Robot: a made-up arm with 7 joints.
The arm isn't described. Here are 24 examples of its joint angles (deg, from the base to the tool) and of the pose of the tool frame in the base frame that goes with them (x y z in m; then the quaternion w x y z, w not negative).
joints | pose
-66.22 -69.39 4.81 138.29 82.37 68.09 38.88 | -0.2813 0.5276 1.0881 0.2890 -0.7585 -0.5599 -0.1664
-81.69 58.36 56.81 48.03 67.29 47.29 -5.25 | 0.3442 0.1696 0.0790 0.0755 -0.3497 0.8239 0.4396
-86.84 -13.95 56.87 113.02 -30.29 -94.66 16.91 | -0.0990 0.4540 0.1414 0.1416 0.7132 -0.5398 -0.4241
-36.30 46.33 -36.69 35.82 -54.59 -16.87 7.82 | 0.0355 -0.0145 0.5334 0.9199 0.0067 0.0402 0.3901
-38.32 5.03 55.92 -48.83 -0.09 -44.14 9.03 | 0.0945 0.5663 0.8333 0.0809 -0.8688 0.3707 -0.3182
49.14 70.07 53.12 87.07 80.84 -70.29 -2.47 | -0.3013 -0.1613 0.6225 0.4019 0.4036 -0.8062 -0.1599
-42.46 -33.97 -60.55 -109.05 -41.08 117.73 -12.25 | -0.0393 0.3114 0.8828 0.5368 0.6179 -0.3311 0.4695
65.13 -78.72 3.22 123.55 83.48 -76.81 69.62 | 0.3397 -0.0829 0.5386 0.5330 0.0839 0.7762 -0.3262
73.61 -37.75 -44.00 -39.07 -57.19 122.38 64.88 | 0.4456 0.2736 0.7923 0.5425 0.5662 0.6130 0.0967
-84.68 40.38 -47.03 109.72 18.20 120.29 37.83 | 0.0384 0.2349 0.0374 0.4930 0.5366 0.5393 0.4220
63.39 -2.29 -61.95 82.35 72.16 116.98 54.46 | 0.1475 -0.2162 1.3258 0.9016 -0.1333 -0.3760 -0.1672
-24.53 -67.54 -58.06 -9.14 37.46 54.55 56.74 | -0.0966 0.0160 0.9536 0.7380 0.1466 0.4716 -0.4599
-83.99 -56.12 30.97 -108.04 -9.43 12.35 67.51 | 0.3342 0.6150 0.9297 0.1958 0.9479 -0.0676 0.2421
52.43 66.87 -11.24 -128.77 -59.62 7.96 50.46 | -0.3955 0.1754 1.4293 0.2832 -0.6814 -0.1491 -0.6582
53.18 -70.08 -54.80 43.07 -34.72 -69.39 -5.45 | 0.1998 -0.0784 1.0348 0.1733 -0.2275 -0.8786 0.3824
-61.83 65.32 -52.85 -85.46 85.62 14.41 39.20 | 0.1230 0.0975 -0.2080 0.6584 0.7516 0.0165 0.0370
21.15 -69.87 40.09 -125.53 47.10 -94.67 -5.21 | 0.7453 0.2918 0.8944 0.5309 -0.2894 0.7466 0.2775
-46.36 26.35 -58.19 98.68 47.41 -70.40 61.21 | 0.0649 0.0306 0.7532 0.8391 0.3507 -0.2445 0.3365
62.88 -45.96 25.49 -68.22 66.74 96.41 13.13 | 0.3936 0.2329 1.2256 0.4140 -0.2213 0.6411 -0.6071
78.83 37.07 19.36 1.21 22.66 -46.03 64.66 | -0.1909 0.3342 1.0805 0.1153 -0.7016 -0.4543 0.5367
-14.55 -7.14 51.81 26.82 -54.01 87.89 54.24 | -0.1403 -0.0068 1.0468 0.9294 -0.1374 0.0126 -0.3423
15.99 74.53 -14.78 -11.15 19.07 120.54 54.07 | -0.5023 -0.1082 0.6768 0.7624 0.2299 -0.5335 -0.2853
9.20 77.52 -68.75 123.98 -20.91 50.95 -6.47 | -0.6127 0.0620 0.7939 0.4152 -0.7570 -0.4975 0.0842
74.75 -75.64 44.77 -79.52 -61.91 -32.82 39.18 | -0.0013 0.6477 0.7803 0.1251 -0.5830 -0.5135 0.6171
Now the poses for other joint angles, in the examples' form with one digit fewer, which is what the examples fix.
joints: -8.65 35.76 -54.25 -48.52 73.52 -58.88 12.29
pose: -0.580 0.505 0.524 0.018 0.980 0.151 -0.126
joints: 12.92 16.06 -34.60 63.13 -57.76 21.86 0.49
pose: 0.062 0.002 0.940 0.752 -0.061 0.384 0.532
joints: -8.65 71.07 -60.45 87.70 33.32 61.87 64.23
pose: -0.511 -0.198 0.588 0.321 0.093 -0.941 -0.063
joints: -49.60 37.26 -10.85 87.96 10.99 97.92 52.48
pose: -0.503 0.307 0.387 0.177 -0.448 -0.728 -0.488
